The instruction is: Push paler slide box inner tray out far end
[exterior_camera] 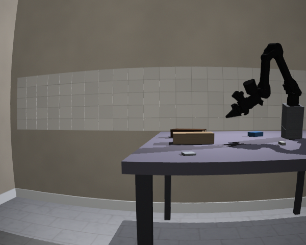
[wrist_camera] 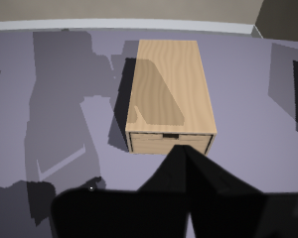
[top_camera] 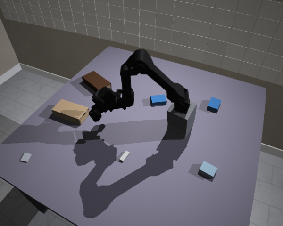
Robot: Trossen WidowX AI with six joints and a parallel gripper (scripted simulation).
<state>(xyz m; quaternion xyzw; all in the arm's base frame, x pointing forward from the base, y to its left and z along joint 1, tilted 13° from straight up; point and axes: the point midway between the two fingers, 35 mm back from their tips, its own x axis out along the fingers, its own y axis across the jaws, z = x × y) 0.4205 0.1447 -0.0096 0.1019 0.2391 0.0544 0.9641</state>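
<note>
Now: hand 200 mm short of the slide box, 10 mm to the right of it and 120 mm above it. Round my hand: small grey tile (220 mm ahead, 370 mm to the left, 140 mm below); small white block (230 mm behind, 130 mm to the left, 140 mm below); inner tray (200 mm ahead, 10 mm to the left, 120 mm below).
</note>
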